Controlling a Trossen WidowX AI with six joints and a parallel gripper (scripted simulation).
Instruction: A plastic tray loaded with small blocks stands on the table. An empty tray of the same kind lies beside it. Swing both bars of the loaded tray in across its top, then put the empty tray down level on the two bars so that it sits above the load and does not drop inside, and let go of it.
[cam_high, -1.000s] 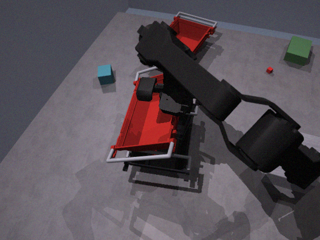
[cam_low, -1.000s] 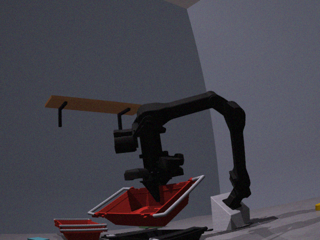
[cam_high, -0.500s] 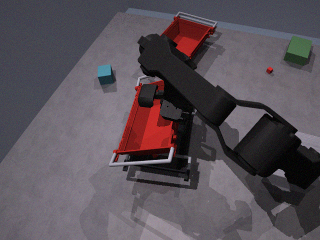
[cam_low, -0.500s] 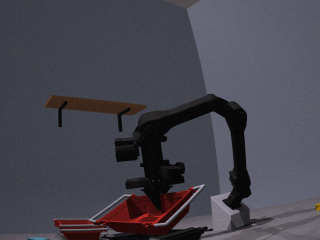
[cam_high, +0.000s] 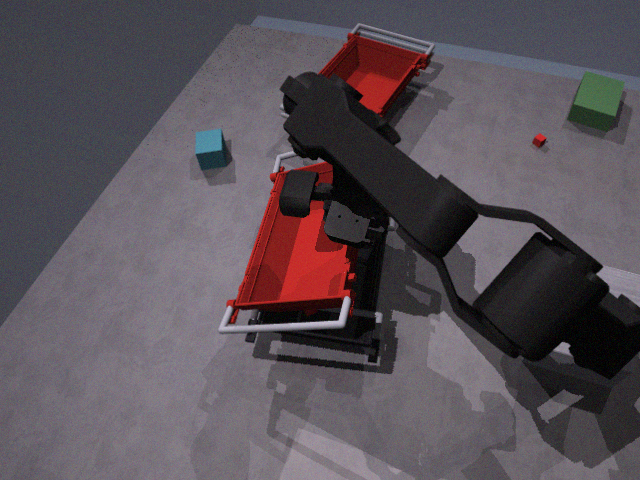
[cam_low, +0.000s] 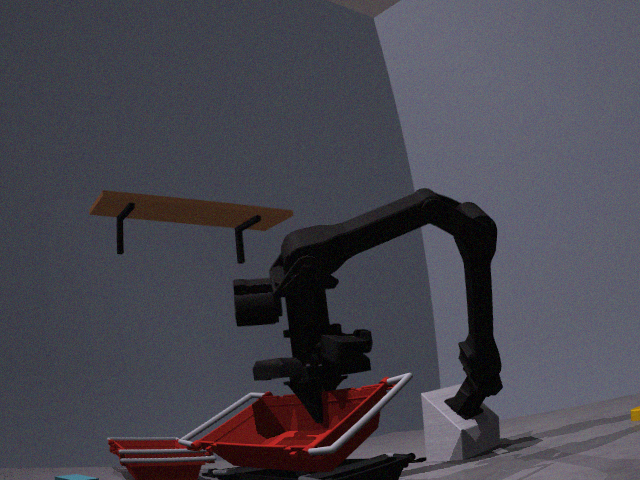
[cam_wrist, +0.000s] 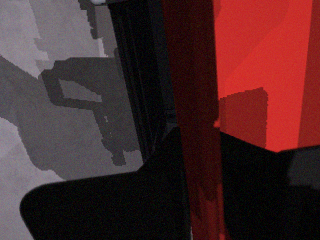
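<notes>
Right now my gripper tip is 70 mm short of the red tray and 10 mm to the right of it. From my gripper tip the other things lie so: teal cube: 350 mm ahead, 200 mm to the right, 110 mm below; green cube: 350 mm behind, 540 mm to the right, 110 mm below.
</notes>
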